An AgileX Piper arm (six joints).
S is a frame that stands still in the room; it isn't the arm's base.
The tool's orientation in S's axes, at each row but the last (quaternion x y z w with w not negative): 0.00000, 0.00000, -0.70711, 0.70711; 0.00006, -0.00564, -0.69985, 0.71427; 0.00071, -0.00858, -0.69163, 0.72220; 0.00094, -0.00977, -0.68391, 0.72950; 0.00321, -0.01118, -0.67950, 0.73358; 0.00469, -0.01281, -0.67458, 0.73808; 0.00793, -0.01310, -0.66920, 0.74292; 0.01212, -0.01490, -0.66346, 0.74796
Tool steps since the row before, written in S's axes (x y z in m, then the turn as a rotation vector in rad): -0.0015, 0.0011, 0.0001, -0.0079, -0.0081, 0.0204; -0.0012, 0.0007, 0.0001, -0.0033, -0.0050, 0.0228; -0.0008, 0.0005, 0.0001, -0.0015, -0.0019, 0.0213; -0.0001, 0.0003, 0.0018, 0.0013, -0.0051, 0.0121; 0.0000, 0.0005, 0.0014, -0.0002, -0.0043, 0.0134; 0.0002, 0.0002, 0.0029, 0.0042, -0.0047, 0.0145; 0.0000, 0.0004, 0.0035, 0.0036, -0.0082, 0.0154; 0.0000, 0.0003, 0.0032, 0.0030, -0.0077, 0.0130
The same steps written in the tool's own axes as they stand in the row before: -0.0011, -0.0015, 0.0001, 0.0081, -0.0079, 0.0204; -0.0007, -0.0012, 0.0001, 0.0051, -0.0032, 0.0228; -0.0005, -0.0008, 0.0001, 0.0021, -0.0013, 0.0213; -0.0003, -0.0001, 0.0018, 0.0053, 0.0011, 0.0120; -0.0005, 0.0001, 0.0014, 0.0044, -0.0003, 0.0134; -0.0001, 0.0003, 0.0029, 0.0052, 0.0041, 0.0143; -0.0004, 0.0001, 0.0035, 0.0087, 0.0032, 0.0152; -0.0003, 0.0002, 0.0032, 0.0081, 0.0026, 0.0129
